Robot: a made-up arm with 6 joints.
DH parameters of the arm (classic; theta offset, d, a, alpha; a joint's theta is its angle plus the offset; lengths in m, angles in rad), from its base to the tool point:
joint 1: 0 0.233 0 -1.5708
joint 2: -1.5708 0 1.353 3.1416
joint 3: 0 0 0 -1.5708
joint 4: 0 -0.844 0 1.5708
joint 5: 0 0.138 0 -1.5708
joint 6: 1.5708 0 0 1.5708
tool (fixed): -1.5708 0 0 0
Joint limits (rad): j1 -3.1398..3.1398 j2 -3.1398..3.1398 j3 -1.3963..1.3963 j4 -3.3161..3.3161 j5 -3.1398..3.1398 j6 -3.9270..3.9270
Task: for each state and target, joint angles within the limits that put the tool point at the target. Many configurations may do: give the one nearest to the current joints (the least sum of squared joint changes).
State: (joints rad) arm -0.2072 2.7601 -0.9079 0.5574 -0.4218 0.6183
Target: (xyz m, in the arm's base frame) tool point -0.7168 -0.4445 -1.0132
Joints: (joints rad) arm 0.4188 3.1378 -0.2210 0.5911 -0.4218 0.6183
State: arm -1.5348 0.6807 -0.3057 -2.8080 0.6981 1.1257
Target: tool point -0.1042 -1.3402 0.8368
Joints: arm -1.7463 0.5436 -0.1216 -2.8305 0.6981 1.1257
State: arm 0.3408 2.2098 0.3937 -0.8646 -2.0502 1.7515
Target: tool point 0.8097 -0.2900 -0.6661
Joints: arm -0.2398 1.7184 -0.3322 -0.8665 -2.0502 1.7515
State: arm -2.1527 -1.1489 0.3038 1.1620 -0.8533 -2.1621
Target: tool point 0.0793 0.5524 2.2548
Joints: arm -1.8184 -0.5169 0.7732 1.1328 -0.8533 -2.1621
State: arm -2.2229 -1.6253 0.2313 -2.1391 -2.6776 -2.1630
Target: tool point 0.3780 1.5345 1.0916
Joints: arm -1.7667 -1.5434 0.4346 -2.1209 -2.6776 -2.1630
